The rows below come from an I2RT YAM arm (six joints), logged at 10 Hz.
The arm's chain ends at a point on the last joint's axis. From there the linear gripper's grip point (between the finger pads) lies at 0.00 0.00 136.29 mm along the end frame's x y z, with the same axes.
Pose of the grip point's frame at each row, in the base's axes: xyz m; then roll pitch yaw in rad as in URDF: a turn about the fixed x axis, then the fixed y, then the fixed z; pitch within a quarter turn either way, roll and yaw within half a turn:
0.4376 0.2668 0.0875 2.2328 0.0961 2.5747
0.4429 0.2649 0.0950 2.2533 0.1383 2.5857
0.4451 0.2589 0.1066 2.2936 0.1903 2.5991
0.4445 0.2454 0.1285 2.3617 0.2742 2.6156
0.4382 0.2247 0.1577 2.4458 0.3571 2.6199
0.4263 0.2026 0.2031 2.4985 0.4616 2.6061
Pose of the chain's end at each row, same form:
0.3731 0.1804 0.1709 2.2328 0.0961 2.5747
0.3770 0.1813 0.1801 2.2533 0.1383 2.5857
0.3777 0.1802 0.1951 2.2936 0.1903 2.5991
0.3737 0.1757 0.2218 2.3617 0.2742 2.6156
0.3630 0.1672 0.2557 2.4458 0.3571 2.6199
0.3428 0.1571 0.3008 2.4985 0.4616 2.6061

